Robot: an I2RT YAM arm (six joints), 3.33 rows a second.
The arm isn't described. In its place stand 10 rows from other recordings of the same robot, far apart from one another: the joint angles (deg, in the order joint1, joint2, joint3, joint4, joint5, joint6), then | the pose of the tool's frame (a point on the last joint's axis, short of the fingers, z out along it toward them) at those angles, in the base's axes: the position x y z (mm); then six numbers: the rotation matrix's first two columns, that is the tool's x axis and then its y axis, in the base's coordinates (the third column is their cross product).
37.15, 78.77, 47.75, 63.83, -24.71, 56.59 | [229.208 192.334 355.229 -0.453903 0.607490 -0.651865 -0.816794 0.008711 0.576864]
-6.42, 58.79, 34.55, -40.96, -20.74, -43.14 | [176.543 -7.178 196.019 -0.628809 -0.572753 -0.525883 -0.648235 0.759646 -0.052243]
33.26, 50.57, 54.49, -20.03, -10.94, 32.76 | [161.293 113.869 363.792 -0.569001 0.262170 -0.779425 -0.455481 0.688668 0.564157]
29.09, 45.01, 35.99, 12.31, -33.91, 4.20 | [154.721 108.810 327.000 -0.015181 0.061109 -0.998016 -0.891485 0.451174 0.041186]
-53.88, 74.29, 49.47, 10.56, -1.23, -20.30 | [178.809 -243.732 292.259 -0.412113 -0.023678 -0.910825 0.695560 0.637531 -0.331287]
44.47, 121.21, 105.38, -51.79, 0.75, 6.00 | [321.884 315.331 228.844 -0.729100 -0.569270 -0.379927 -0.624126 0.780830 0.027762]
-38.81, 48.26, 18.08, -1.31, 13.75, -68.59 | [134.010 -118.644 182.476 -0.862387 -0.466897 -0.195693 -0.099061 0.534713 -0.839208]
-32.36, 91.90, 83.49, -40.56, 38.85, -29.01 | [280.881 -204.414 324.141 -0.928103 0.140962 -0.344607 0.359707 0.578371 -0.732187]
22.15, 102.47, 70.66, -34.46, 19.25, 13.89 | [337.984 124.913 194.610 -0.879048 -0.113143 -0.463113 -0.022709 0.980264 -0.196384]
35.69, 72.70, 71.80, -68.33, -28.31, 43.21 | [172.698 144.838 323.207 -0.998672 0.024820 0.045137 0.046038 0.823129 0.565985]
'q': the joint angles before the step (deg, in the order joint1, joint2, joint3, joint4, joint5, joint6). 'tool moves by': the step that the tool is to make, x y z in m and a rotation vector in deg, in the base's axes. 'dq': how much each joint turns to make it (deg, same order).
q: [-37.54, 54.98, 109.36, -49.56, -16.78, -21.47]
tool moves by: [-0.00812, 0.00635, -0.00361, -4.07, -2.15, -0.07]
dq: [-0.01, -3.34, -4.04, 4.30, -0.16, -2.00]
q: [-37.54, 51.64, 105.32, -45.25, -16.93, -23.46]
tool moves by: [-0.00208, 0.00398, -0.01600, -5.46, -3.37, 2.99]
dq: [-0.24, -5.73, -10.35, 10.08, -3.60, -1.68]
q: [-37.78, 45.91, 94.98, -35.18, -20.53, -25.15]
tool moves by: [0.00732, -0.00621, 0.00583, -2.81, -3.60, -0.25]
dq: [-0.49, 0.81, -1.58, 6.98, -0.23, 0.08]
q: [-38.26, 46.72, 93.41, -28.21, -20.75, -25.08]
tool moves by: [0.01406, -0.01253, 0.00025, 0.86, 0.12, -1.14]
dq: [-0.43, 2.34, -0.38, 2.21, 0.86, 0.37]
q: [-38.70, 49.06, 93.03, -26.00, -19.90, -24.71]
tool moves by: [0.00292, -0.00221, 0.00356, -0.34, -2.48, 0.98]
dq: [-0.19, 0.43, -0.63, 3.80, -0.68, 1.71]
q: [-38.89, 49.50, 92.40, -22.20, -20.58, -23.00]
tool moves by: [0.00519, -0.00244, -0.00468, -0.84, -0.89, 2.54]
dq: [-0.02, -0.42, -2.80, 3.94, -2.42, 0.92]
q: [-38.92, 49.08, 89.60, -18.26, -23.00, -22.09]
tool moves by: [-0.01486, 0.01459, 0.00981, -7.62, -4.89, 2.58]
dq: [0.00, -2.25, -0.68, 6.36, -3.57, -1.56]
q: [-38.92, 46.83, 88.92, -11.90, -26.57, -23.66]
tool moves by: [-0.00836, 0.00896, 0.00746, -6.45, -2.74, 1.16]
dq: [0.34, -0.77, 0.31, 3.86, -2.48, -2.65]
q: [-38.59, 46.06, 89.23, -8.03, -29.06, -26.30]
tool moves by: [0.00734, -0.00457, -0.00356, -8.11, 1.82, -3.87]
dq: [0.57, 0.66, -0.81, 0.18, -0.58, -9.97]
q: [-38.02, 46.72, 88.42, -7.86, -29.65, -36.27]
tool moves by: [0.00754, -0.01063, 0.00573, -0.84, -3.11, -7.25]
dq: [-0.01, 2.05, 0.53, 2.98, 6.67, -3.43]
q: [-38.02, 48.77, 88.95, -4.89, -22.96, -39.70]
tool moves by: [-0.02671, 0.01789, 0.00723, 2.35, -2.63, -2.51]
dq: [0.01, -2.93, 2.94, -4.73, 4.07, 1.43]
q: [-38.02, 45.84, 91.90, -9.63, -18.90, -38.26]
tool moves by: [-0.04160, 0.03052, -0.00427, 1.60, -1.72, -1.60]
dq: [0.00, -6.25, 1.79, -7.38, 2.67, 0.95]
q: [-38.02, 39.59, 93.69, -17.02, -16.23, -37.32]
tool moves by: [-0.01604, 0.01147, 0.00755, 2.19, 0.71, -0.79]
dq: [0.01, 0.53, 6.17, -7.39, 1.40, 0.59]
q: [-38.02, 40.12, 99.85, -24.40, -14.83, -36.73]
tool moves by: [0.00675, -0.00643, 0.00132, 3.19, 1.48, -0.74]
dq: [0.00, 1.72, 1.53, -2.71, 1.51, 0.95]
